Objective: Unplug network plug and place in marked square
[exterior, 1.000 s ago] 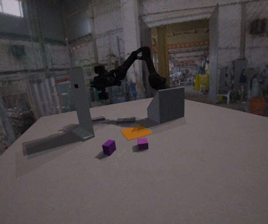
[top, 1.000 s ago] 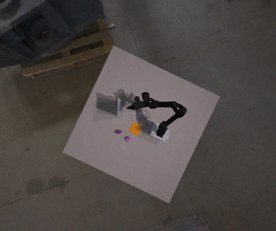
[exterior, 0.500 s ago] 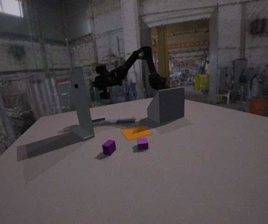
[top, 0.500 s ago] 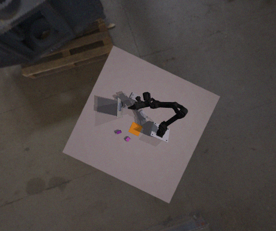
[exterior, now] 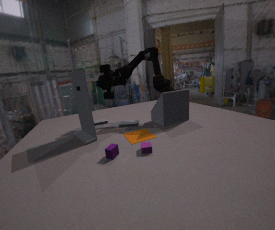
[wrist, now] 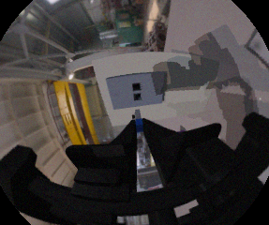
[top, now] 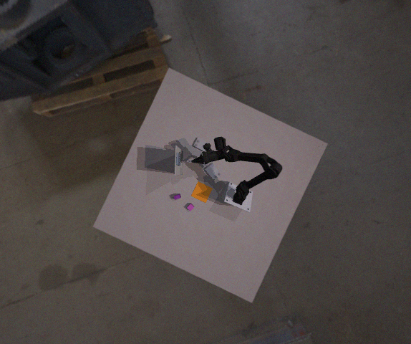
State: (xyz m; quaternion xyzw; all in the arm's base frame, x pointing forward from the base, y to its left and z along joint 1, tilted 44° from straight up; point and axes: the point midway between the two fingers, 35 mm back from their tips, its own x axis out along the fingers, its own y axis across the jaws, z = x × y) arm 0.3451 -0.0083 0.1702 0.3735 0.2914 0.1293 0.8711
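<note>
Now: the orange marked square 25 cm below my gripper tip, 17 cm to the left of it and 14 cm behind it. The rest, counted from my gripper tip: blue network plug (right at my gripper tip); then grey upright panel (11 cm below, 9 cm ahead, 3 cm to the left).
</note>
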